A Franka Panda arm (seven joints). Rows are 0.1 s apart.
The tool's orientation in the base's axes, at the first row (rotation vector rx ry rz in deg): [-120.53, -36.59, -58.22]
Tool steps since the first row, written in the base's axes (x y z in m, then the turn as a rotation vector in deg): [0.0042, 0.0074, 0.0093, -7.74, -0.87, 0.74]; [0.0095, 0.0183, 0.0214, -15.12, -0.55, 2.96]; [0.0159, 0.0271, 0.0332, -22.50, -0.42, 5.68]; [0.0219, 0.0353, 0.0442, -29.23, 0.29, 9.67]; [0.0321, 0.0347, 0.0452, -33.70, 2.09, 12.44]
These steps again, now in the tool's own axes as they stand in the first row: [0.0109, -0.0053, 0.0035, -3.92, -4.98, -4.59]; [0.0251, -0.0132, 0.0089, -6.28, -11.02, -8.76]; [0.0394, -0.0189, 0.0134, -8.26, -17.14, -13.30]; [0.0528, -0.0241, 0.0176, -8.76, -23.66, -17.65]; [0.0593, -0.0172, 0.0215, -8.84, -28.87, -19.58]
